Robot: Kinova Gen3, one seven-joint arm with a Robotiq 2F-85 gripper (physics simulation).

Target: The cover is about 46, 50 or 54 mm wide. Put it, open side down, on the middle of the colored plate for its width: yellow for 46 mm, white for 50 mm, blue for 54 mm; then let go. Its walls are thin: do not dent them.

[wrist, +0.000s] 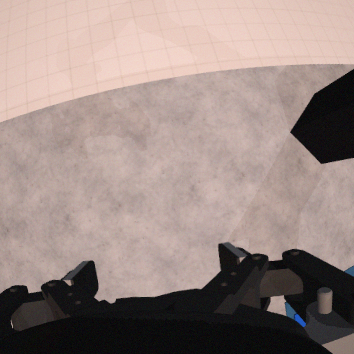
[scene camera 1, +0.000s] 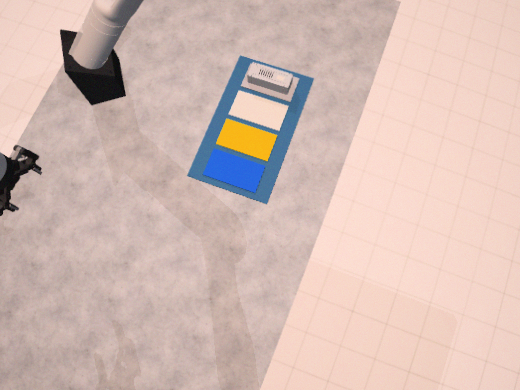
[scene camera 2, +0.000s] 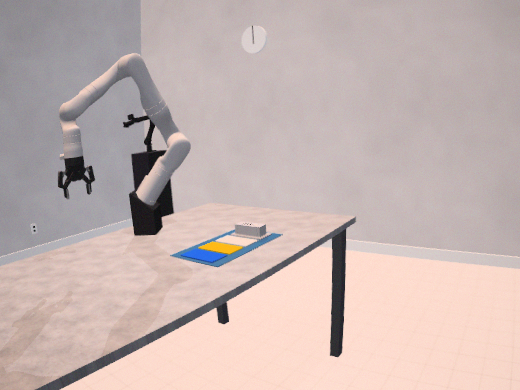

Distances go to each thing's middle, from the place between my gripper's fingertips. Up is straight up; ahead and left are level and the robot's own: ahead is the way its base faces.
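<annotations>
Counting from my hand, the dark blue mat (scene camera 1: 301, 85) is 380 mm ahead, 400 mm to the left and 240 mm below. The white plate (scene camera 1: 246, 106) is 380 mm ahead of my hand, 450 mm to the left of it and 240 mm below it, while the yellow plate (scene camera 1: 234, 135) is 370 mm ahead of my hand, 360 mm to the left of it and 240 mm below it. My hand is well short of the blue plate (scene camera 1: 222, 166), a long way to the right of it and a good way above it. Going by their middles, the blue plate is the nearest to my hand of the things named here.
</annotations>
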